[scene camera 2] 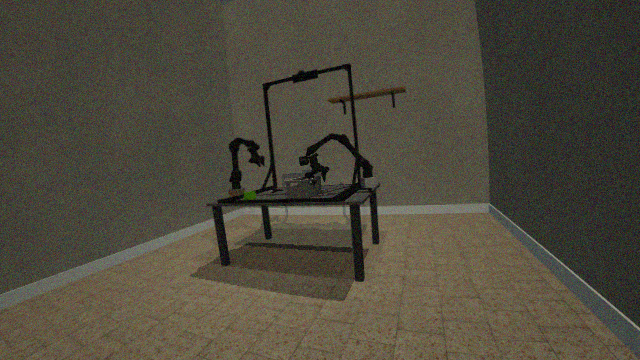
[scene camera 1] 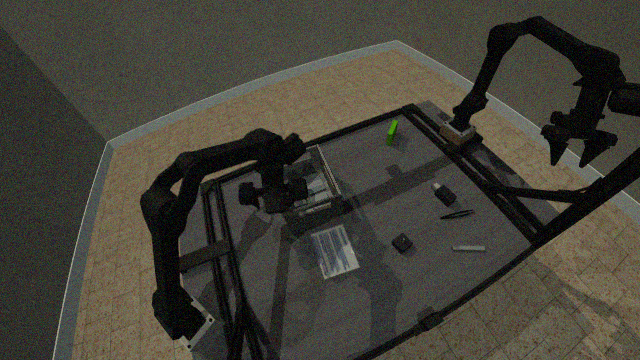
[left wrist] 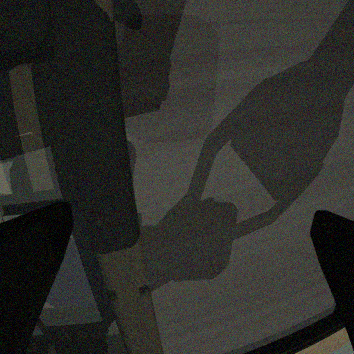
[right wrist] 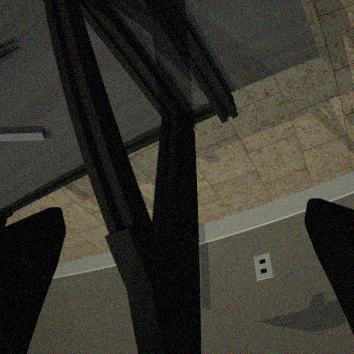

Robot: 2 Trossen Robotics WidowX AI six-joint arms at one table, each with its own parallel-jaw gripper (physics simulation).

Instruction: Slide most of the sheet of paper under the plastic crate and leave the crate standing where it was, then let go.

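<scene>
The sheet of paper (scene camera 1: 336,251), white with bluish stripes, lies flat on the table just below the plastic crate (scene camera 1: 316,207) (scene camera 2: 301,186) (left wrist: 132,310) in scene camera 1. The crate stands upright, with pale and bluish patches inside it. My left gripper (scene camera 2: 318,177) (left wrist: 195,220) is open at the crate. In the left wrist view one finger is over the crate's inside and the other over the table outside, with a side wall between them. Its fingertips are hidden in scene camera 1. My right gripper (scene camera 1: 569,164) (scene camera 2: 261,164) (right wrist: 186,216) is open and empty, raised away from the crate and paper.
A green block (scene camera 1: 392,132) (scene camera 2: 249,195) stands near the back edge. A small black box (scene camera 1: 402,243), a dark bottle-like item (scene camera 1: 444,194), black tweezers (scene camera 1: 457,214) and a pale bar (scene camera 1: 468,248) (right wrist: 22,136) lie right of the paper. Black frame rails border the table.
</scene>
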